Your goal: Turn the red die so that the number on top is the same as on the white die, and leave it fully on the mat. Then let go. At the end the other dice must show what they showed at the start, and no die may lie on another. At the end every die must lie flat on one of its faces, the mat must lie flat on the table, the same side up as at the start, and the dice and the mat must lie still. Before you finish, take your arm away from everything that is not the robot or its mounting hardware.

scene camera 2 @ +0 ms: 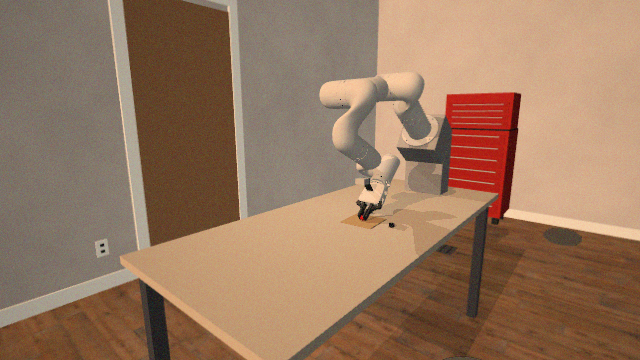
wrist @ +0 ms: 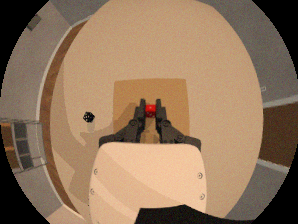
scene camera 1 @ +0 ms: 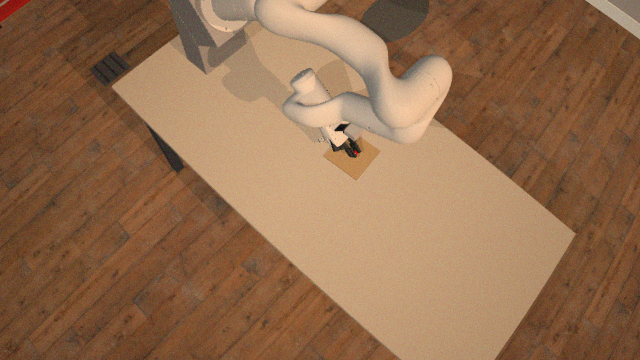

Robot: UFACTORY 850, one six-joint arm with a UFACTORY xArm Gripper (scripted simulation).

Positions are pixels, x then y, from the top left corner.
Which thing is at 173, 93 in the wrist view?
A tan mat.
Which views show the gripper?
Scene camera 2, the wrist view and scene camera 1: all of them.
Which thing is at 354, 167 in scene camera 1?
A tan mat.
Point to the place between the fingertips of the gripper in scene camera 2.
361, 218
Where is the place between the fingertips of the gripper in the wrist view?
At 150, 105
